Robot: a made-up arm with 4 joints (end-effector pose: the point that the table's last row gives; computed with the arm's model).
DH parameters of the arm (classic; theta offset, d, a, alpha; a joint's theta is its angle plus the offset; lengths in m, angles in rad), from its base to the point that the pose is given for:
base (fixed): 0.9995 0 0.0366 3.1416
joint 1: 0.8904 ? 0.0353 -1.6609
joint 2: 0 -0.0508 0.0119 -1.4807
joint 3: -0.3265 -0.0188 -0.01 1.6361
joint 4: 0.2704 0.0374 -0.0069 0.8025
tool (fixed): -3.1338 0.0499 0 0
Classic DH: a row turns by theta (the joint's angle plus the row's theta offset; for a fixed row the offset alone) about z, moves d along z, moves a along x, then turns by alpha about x.
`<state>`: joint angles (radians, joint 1 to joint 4).
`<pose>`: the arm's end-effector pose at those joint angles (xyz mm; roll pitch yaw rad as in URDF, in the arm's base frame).
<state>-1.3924 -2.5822 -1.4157 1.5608</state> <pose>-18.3 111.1 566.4 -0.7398 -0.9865 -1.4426</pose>
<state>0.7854 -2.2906 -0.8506 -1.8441</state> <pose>121.0 42.3 575.8 -0.6121 0.6430 -0.8839</pose>
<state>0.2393 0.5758 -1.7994 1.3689</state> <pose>25.0 94.0 455.3 2.7235 0.9662 -0.2794</pose>
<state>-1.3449 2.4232 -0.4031 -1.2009</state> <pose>4.3 146.6 501.8 2.4033 1.2902 -2.5351</pose>
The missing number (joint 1, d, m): -0.5176
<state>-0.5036 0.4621 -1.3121 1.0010</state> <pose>2.0 56.4 450.0 2.8302 0.9600 1.1565</pose>
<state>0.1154 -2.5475 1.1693 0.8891</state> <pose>-35.6 53.6 510.7 2.8048 -1.2896 -2.8497</pose>
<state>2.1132 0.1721 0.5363 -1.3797</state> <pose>-16.8 20.2 477.4 -2.4122 -0.9362 1.3986</pose>
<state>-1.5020 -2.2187 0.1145 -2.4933</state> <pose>28.8 87.2 549.7 -0.1643 1.1332 0.7333</pose>
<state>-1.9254 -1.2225 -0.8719 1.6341</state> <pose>16.0 26.9 552.6 -0.9570 0.5019 -0.8252</pose>
